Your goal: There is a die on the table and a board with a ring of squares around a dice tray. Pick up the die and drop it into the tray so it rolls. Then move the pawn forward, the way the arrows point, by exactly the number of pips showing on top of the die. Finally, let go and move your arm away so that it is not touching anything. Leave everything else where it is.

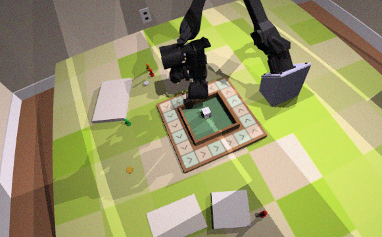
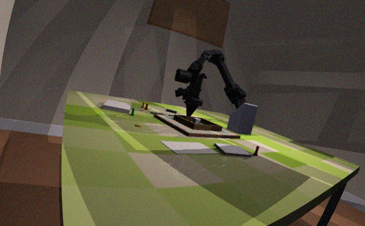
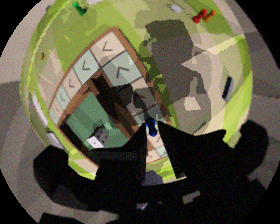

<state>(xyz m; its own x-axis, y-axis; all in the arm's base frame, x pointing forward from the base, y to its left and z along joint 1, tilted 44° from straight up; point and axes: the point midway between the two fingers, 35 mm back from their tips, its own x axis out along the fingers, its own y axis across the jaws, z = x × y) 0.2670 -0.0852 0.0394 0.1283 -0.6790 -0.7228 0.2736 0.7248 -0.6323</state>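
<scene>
Right now my gripper tip is 100 mm to the right of the white die and 10 mm short of it. The rest, counted from my gripper tip: green dice tray 110 mm to the left, 20 mm below, 10 mm ahead; then blue pawn 10 mm above; then white disc 190 mm ahead, 140 mm to the right, 20 mm below.
</scene>
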